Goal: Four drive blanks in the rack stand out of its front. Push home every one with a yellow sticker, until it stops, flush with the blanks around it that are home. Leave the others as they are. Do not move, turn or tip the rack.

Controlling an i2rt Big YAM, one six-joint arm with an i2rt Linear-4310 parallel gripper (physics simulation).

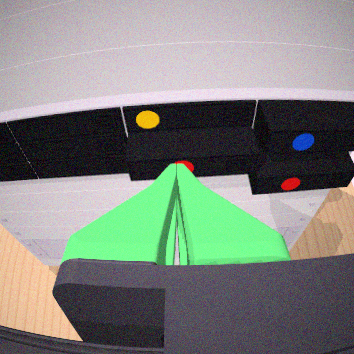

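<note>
The gripper [176, 175] is visible in the scene, and so is a rack [74, 161].
</note>
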